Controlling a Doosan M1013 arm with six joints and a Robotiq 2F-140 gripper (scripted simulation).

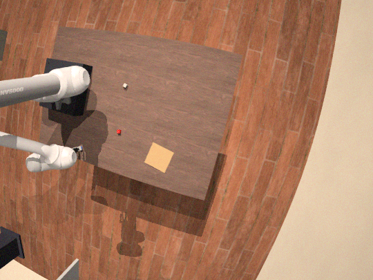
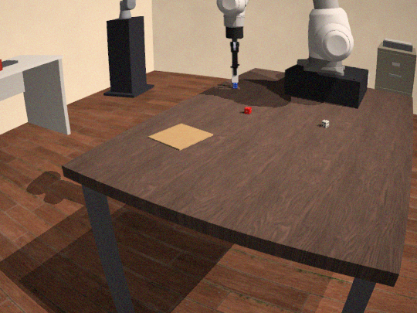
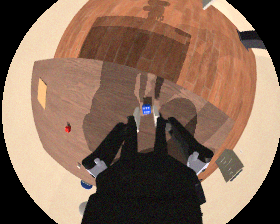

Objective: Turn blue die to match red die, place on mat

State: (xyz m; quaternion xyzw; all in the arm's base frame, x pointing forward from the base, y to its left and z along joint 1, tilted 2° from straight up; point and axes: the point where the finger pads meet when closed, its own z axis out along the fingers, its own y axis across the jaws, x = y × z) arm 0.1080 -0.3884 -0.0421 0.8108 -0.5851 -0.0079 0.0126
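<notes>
My gripper is now 5 cm above the blue die. The rest, counted from my hand: white die (32 cm ahead, 43 cm to the left, 5 cm below); tan mat (56 cm ahead, 2 cm to the left, 6 cm below); red die (30 cm ahead, 15 cm to the left, 5 cm below).
</notes>
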